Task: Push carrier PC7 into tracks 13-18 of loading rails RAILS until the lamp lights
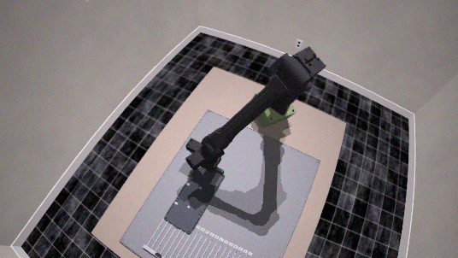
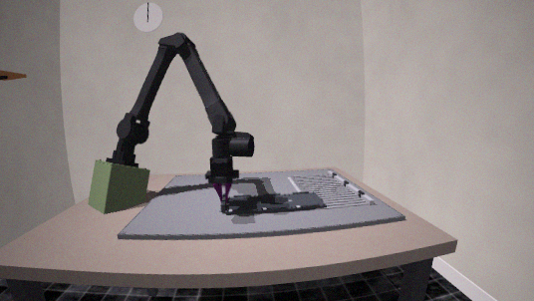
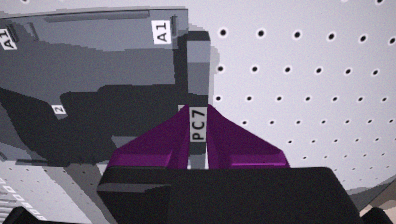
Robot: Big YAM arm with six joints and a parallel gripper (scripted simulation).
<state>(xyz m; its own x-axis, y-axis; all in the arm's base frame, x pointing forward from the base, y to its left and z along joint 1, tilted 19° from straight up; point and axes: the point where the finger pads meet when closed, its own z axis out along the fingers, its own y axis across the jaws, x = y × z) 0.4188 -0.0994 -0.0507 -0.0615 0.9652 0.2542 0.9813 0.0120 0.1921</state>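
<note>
My hand is 16 cm short of the carrier PC7, 1 cm to the right of it and 1 cm above it.
</note>
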